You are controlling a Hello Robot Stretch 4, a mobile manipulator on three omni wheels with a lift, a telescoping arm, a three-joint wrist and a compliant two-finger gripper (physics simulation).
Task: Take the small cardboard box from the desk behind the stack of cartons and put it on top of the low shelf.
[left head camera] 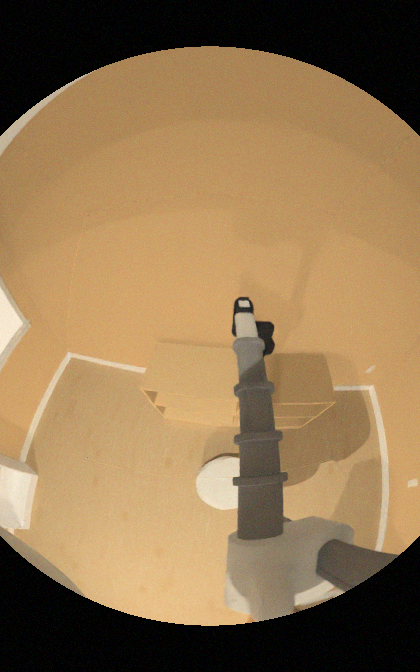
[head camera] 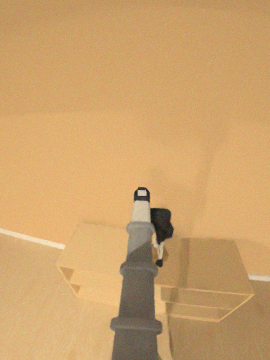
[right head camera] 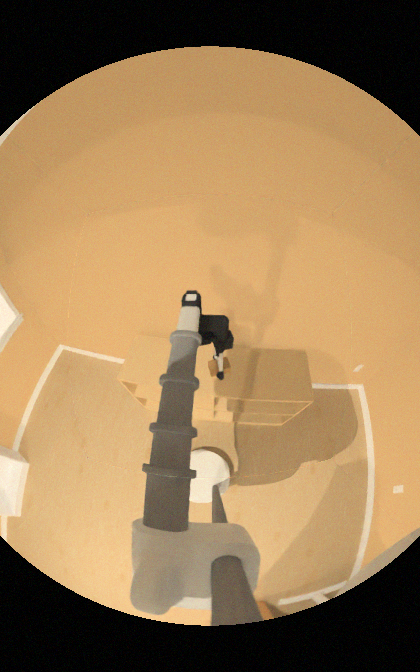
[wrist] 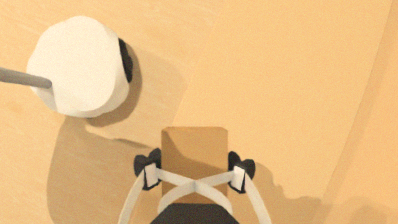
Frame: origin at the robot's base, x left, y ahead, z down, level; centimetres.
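Seen in the pictures: gripper, fingertip midpoint: [head camera: 156, 257] [wrist: 194, 163].
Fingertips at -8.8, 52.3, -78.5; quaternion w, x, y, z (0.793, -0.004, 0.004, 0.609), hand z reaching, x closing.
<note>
A point is followed by its place in that frame, as x, y, z.
The small cardboard box [wrist: 195, 150] {-6.6, 51.6, -83.4} [right head camera: 213, 367] is a plain brown block between the two black fingertips in the wrist view. My gripper [wrist: 194, 163] {-8.8, 52.3, -78.5} [right head camera: 219, 369] is shut on it, one fingertip at each side. In the right head view, the gripper and box show over the top of the low shelf [head camera: 210, 260] {-46.9, 62.5, -58.1} [left head camera: 302, 375] [right head camera: 275, 372] [wrist: 295, 90] {7.4, 69.9, -58.1}, a light wooden unit against the wall. The height of the box above the shelf top is hard to tell. The arm covers part of the shelf. The desk and the carton stack cannot be made out.
The orange-tan wall [head camera: 135, 150] {4.6, 90.9, -120.7} [left head camera: 200, 275] [right head camera: 150, 270] rises behind the shelf. My round white base [left head camera: 220, 482] [right head camera: 207, 475] [wrist: 77, 65] {0.5, 2.4, -18.7} is on the wooden floor in front of it. A white object [left head camera: 15, 492] [right head camera: 10, 482] stands at the far left. Shadows lie over the shelf's right part.
</note>
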